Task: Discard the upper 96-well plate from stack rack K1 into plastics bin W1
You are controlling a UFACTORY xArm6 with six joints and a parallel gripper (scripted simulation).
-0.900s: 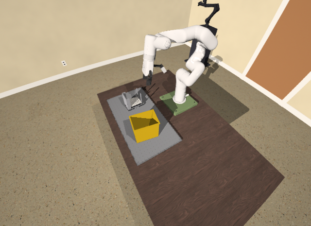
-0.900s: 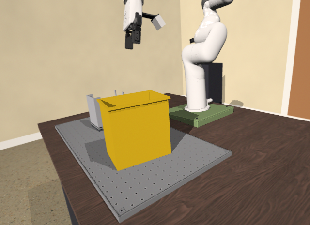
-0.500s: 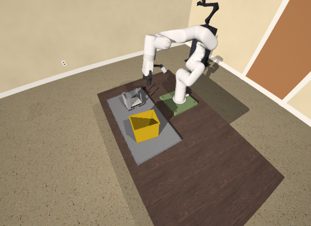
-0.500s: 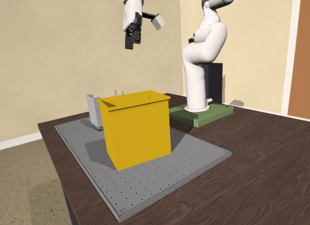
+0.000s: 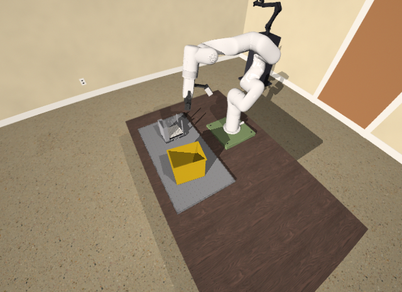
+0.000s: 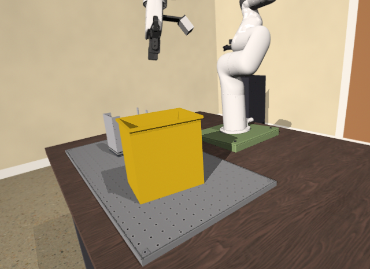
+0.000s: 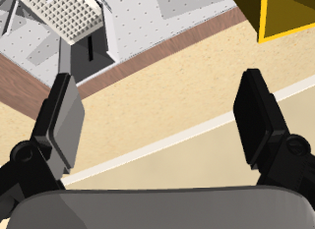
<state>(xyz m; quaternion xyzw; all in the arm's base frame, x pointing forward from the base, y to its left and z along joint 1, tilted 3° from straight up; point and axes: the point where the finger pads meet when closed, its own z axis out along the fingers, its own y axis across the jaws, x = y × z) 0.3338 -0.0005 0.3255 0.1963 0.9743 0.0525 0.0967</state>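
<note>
The white 96-well plate lies 8 cm ahead of my hand, 13 cm to the right of it and 29 cm below it. Round my hand: yellow plastics bin W1 (11 cm ahead, 19 cm to the left, 25 cm below).
</note>
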